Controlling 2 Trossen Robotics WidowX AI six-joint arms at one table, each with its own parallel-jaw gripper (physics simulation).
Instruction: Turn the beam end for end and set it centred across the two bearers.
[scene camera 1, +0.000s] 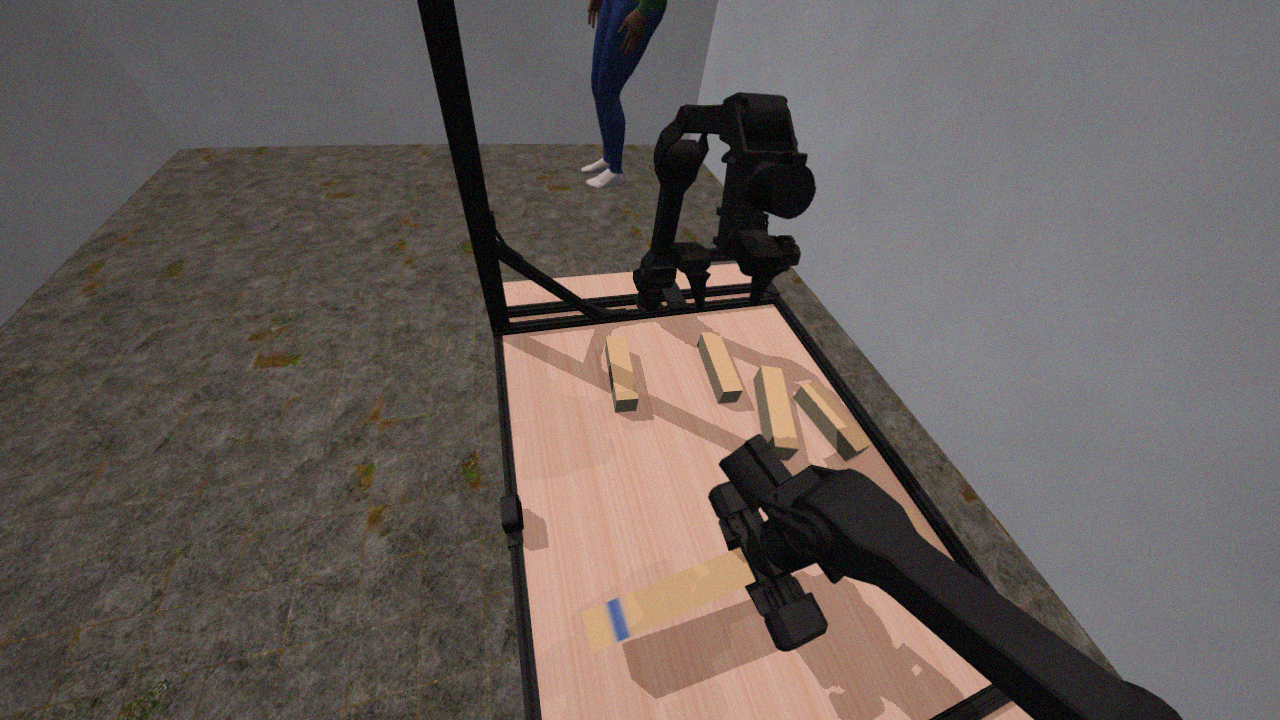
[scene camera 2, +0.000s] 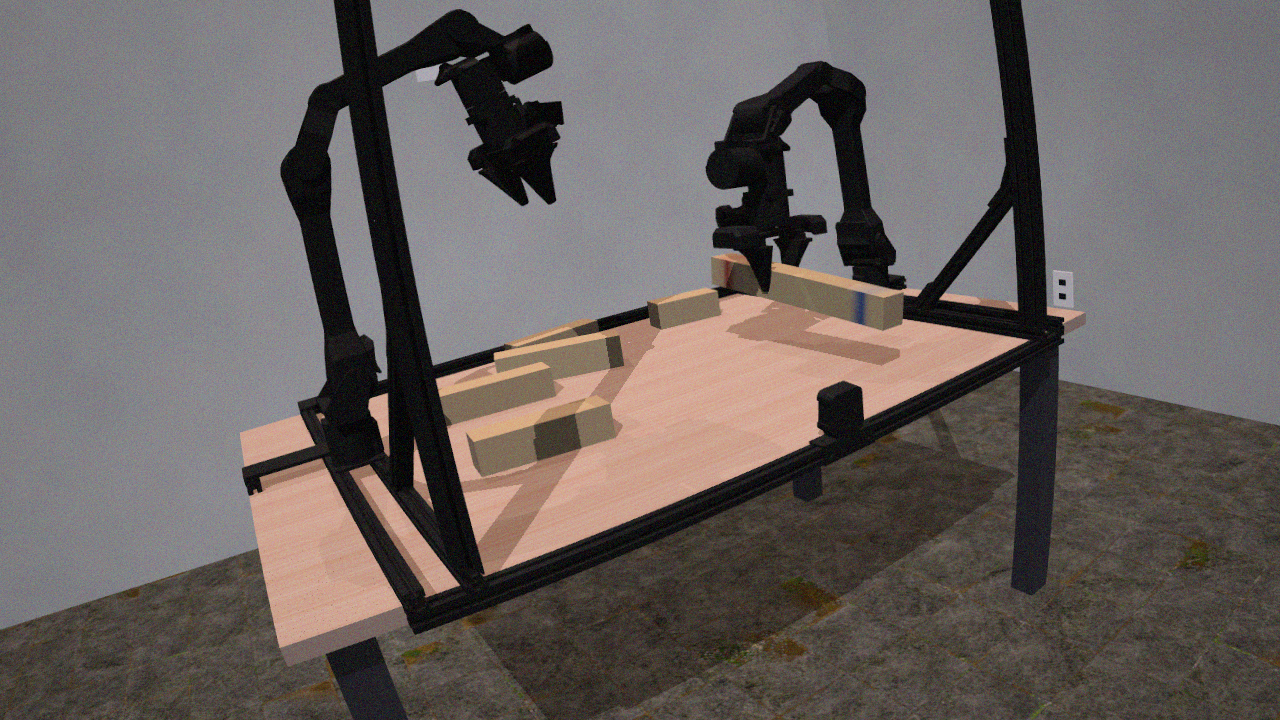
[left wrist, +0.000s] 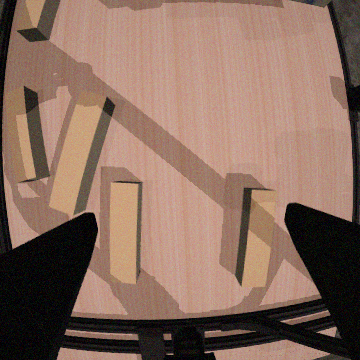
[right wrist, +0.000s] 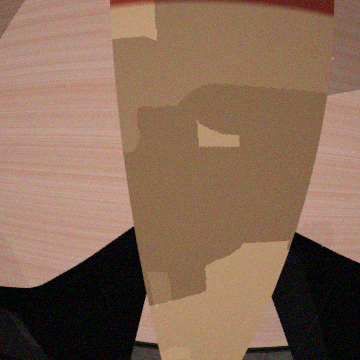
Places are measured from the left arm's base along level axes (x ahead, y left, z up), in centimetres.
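Where they show: left gripper, fingertip midpoint: (scene camera 1: 726, 308) (scene camera 2: 538, 203) (left wrist: 192, 217); right gripper, fingertip midpoint: (scene camera 1: 740, 568) (scene camera 2: 777, 288) (right wrist: 204, 225); left arm's base at its link origin: (scene camera 1: 648, 302) (scene camera 2: 356, 459) (left wrist: 187, 338).
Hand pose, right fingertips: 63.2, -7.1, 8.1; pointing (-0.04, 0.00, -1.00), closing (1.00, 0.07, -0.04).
Things, the pixels of their top centre, and the offset from my right fingertips, as dx, dy, dz. "spot": a spot on its surface instead.
- beam at its top centre: (scene camera 2: 796, 258) (scene camera 1: 719, 573) +0.4, -4.8, +4.7
- further block at its top centre: (scene camera 2: 682, 295) (left wrist: 33, 2) +5.0, +33.9, -5.3
- black box at a spot on its surface: (scene camera 2: 840, 409) spot: -18.7, -31.2, -6.4
The beam (scene camera 1: 680, 586) (scene camera 2: 832, 291) (right wrist: 225, 65) is a long wooden bar with a blue band near one end and a red band near the other. My right gripper (scene camera 1: 756, 564) (scene camera 2: 776, 273) (right wrist: 204, 225) is shut on it and holds it level above the table, its blue end at the left in scene camera 1. Two parallel blocks, apparently the bearers, lie apart: one (scene camera 1: 621, 371) (scene camera 2: 541, 438) (left wrist: 258, 255) and another (scene camera 1: 718, 365) (scene camera 2: 496, 391) (left wrist: 125, 230). My left gripper (scene camera 1: 727, 302) (scene camera 2: 537, 202) (left wrist: 192, 217) is open and empty, high above the table.
Two slanted blocks, one (scene camera 1: 772, 402) (scene camera 2: 559, 356) (left wrist: 80, 155) and another (scene camera 1: 830, 419) (left wrist: 25, 140), lie beside the parallel pair. A further block (scene camera 2: 684, 308) (left wrist: 37, 15) lies nearer the right arm. A black box (scene camera 1: 511, 514) (scene camera 2: 840, 409) sits on the edge rail.
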